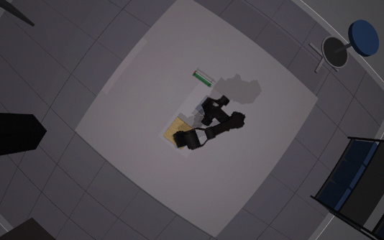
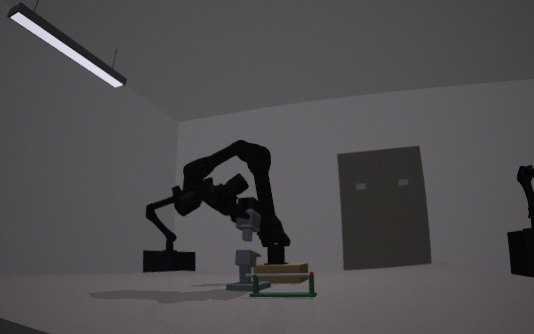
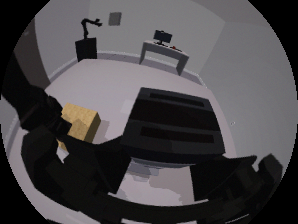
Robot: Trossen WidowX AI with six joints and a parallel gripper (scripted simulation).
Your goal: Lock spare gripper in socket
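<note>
My gripper tip is now 160 mm above the green rack, 130 mm short of it and 120 mm to the right of it. From my gripper tip the other things lie so: spare gripper 20 mm to the right; then grey mount 130 mm below, 10 mm to the right, 10 mm ahead.
</note>
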